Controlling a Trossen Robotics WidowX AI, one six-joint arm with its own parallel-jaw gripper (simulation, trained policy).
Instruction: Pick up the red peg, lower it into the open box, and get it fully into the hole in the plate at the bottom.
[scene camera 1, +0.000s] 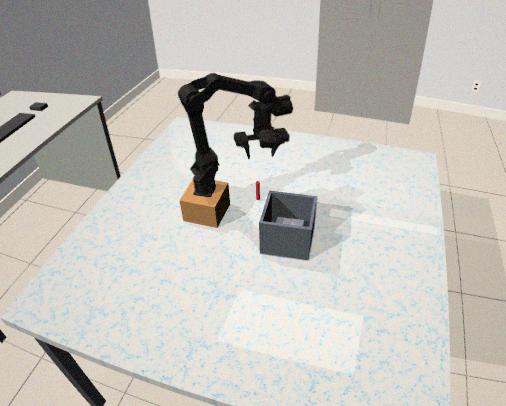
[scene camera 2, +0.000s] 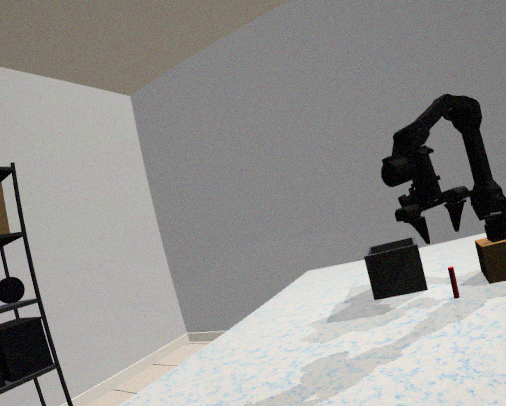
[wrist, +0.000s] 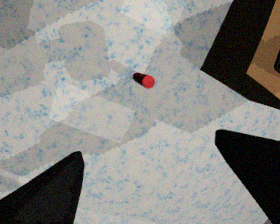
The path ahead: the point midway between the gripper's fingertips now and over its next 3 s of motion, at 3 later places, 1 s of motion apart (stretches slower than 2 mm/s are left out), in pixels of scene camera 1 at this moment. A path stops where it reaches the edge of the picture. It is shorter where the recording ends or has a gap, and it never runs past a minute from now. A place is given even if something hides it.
The gripper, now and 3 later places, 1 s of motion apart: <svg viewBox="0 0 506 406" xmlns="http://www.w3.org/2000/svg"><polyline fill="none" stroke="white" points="260,157 253,184 257,194 273,177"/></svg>
